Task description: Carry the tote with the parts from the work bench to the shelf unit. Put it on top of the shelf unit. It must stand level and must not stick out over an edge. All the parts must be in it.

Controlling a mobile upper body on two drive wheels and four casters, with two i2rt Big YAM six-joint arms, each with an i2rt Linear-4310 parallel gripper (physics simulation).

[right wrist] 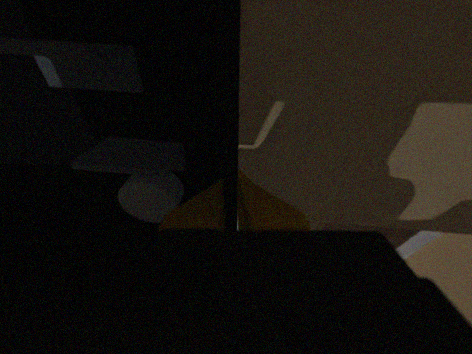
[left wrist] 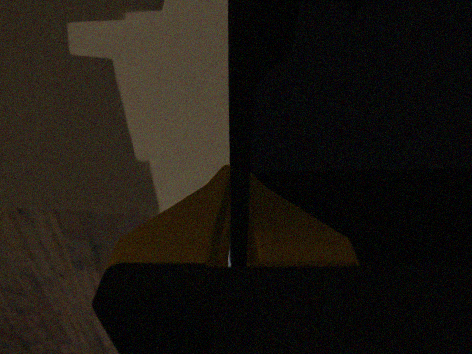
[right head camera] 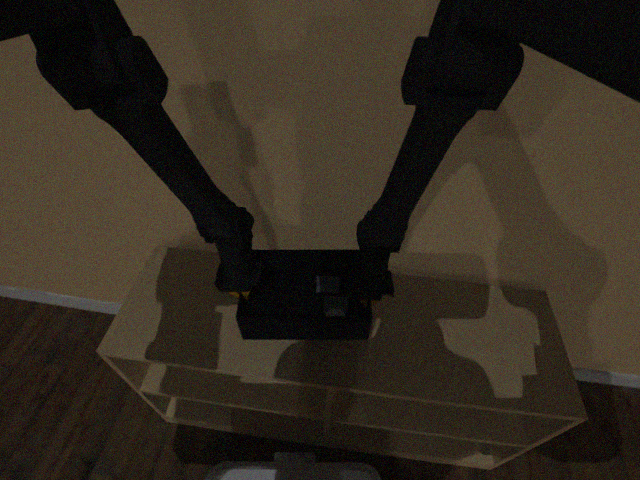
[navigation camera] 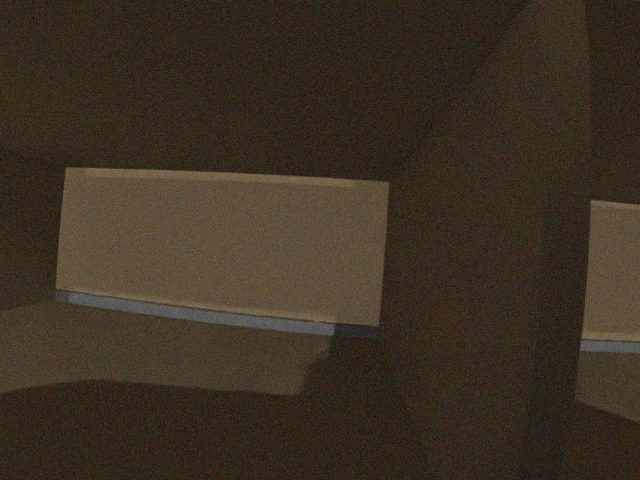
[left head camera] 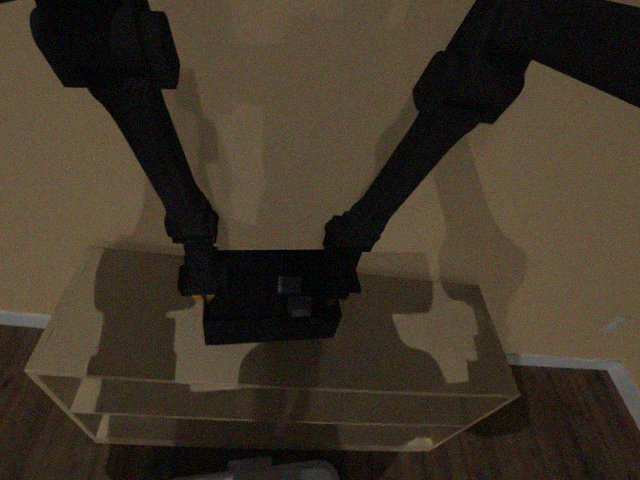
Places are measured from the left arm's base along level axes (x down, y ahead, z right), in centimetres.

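Where they show: left gripper, fingertip midpoint: (right head camera: 246,298) (left head camera: 207,302); right gripper, fingertip midpoint: (right head camera: 365,306) (left head camera: 329,304).
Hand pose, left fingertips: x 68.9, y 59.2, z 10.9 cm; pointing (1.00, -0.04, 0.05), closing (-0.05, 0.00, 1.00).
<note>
Each offset is from my left fingertips to the top centre of the thing. "spot": to the spot under its first point. Level surfaces: height alone.
The dark tote @(dx -7.2, dy +0.8, dz +14.8 cm) (left head camera: 270,300) is over the tan top of the shelf unit (left head camera: 385,352), near its back edge and left of the middle. I cannot tell whether it rests on the top. Two grey parts @(spot: dx +3.1, dy +3.4, dz +21.6 cm) (left head camera: 294,295) lie inside it; they also show in the right head view (right head camera: 331,295) and the right wrist view (right wrist: 148,194). My left gripper (left head camera: 205,297) is shut on the tote's left wall, seen as a dark strip between the yellow fingers (left wrist: 239,225). My right gripper (left head camera: 337,300) is shut on the tote's right wall (right wrist: 231,204).
A tan wall (left head camera: 309,119) stands right behind the shelf unit. Dark wood floor @(dx +72.0 cm) (left head camera: 537,410) and a pale baseboard (left head camera: 532,360) show at the right. Lower shelf boards (left head camera: 309,405) show under the top. The navigation view shows a tan shelf panel (navigation camera: 223,248) close ahead.
</note>
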